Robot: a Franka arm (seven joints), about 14 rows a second.
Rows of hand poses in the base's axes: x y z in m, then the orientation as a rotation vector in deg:
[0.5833 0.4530 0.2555 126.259 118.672 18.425]
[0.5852 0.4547 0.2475 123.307 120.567 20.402]
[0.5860 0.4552 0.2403 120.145 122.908 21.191]
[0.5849 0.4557 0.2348 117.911 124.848 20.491]
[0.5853 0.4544 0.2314 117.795 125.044 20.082]
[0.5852 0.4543 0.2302 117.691 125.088 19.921]
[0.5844 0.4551 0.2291 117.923 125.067 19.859]
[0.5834 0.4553 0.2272 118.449 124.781 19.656]
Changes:
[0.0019 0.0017 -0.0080 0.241 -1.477 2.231]
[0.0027 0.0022 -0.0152 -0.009 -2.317 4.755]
[0.0016 0.0027 -0.0207 -0.695 -2.229 6.650]
[0.0020 0.0014 -0.0241 -0.887 -2.025 6.783]
[0.0019 0.0013 -0.0253 -1.006 -1.992 6.842]
[0.0011 0.0021 -0.0264 -0.930 -1.857 6.735]
[0.0001 0.0023 -0.0283 -0.893 -1.646 6.363]

